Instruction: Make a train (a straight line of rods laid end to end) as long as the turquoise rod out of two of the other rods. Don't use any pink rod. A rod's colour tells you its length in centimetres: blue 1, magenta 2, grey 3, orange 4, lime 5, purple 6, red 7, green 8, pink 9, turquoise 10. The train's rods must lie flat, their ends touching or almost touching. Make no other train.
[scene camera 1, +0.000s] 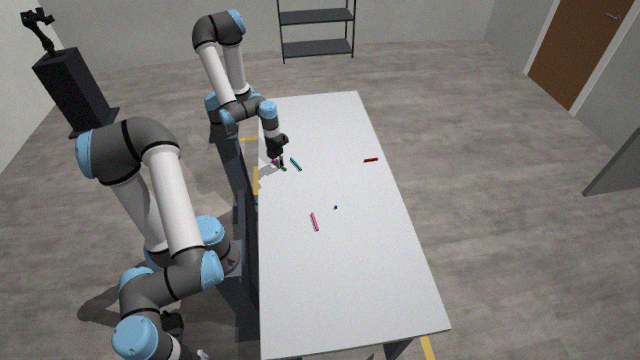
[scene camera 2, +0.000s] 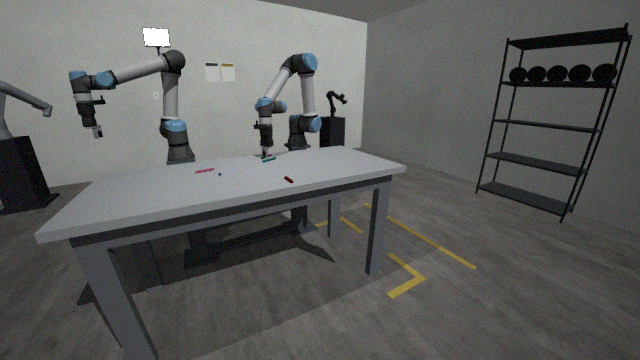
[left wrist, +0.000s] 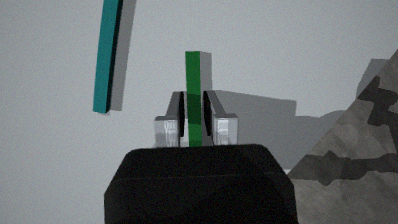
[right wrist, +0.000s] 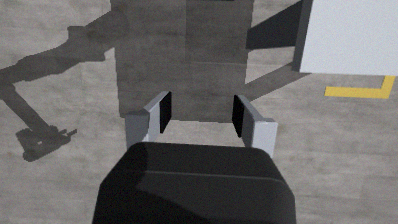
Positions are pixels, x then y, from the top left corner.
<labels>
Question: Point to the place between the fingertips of my left gripper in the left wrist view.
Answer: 193,104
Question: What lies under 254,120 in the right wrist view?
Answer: My right gripper.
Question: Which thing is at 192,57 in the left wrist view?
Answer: A green rod.
</labels>
